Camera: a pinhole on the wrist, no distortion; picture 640 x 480 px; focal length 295.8 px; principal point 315.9 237.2 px. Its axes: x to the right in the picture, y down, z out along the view. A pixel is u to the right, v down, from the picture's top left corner.
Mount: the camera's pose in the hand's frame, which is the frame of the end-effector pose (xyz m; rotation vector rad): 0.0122 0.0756 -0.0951 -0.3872 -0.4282 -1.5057
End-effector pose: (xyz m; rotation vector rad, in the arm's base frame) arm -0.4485 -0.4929 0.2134 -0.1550 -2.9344 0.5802
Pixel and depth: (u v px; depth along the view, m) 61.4 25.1 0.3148
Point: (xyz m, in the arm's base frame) -0.1967 -0.1134 -0.0269
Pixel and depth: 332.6 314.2 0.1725
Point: -0.4980 -0.3663 0.1053
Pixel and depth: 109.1 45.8 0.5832
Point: -0.0451 0.0336 -0.2899
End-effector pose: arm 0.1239 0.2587 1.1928 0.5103 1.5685 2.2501
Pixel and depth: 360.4 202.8 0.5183
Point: 0.3462 0.4622 1.5623
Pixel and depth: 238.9 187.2 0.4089
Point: 0.2559 0.2712 1.6002
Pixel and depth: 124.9 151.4 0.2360
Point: 0.1721 0.1479 1.5014
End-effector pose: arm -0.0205 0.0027 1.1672 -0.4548 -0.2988 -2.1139
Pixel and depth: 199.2 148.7 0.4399
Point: 0.4584 -0.0609 1.3032
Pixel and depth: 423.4 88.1 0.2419
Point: 0.1674 0.0852 1.2627
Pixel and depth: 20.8 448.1 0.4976
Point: 0.4666 -0.6338 1.4290
